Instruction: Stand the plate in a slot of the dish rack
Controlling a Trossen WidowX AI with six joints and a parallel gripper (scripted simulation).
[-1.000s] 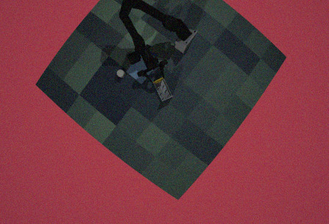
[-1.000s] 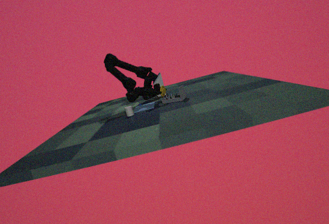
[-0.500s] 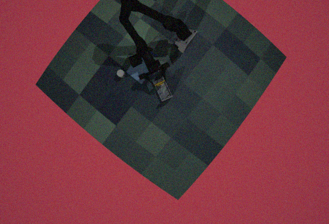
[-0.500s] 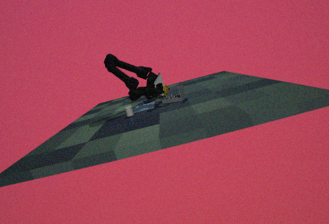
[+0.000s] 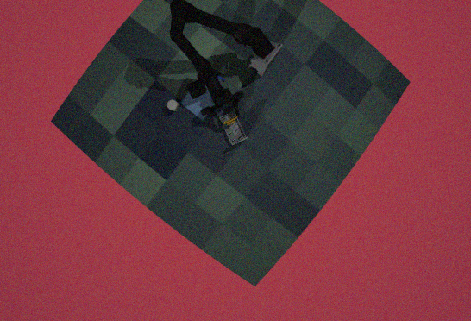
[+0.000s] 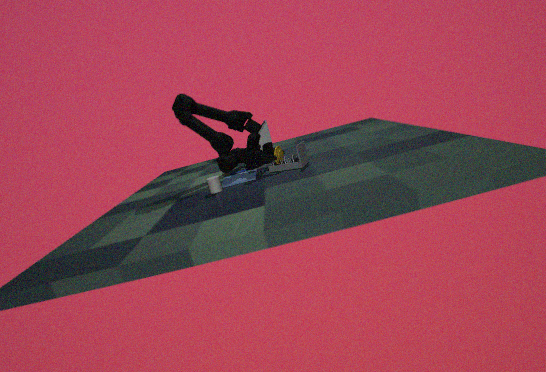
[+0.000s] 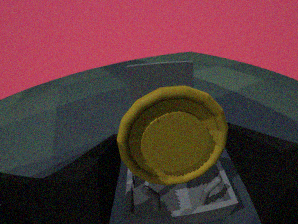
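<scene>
Right now my gripper tip is 1 cm to the left of the yellow plate. Round my gripper tip: grey dish rack: 3 cm below, 2 cm to the left, 1 cm ahead; pale blue mat: 17 cm to the right, 5 cm below, 2 cm ahead; white cup: 23 cm to the right, 13 cm ahead, 3 cm below.
</scene>
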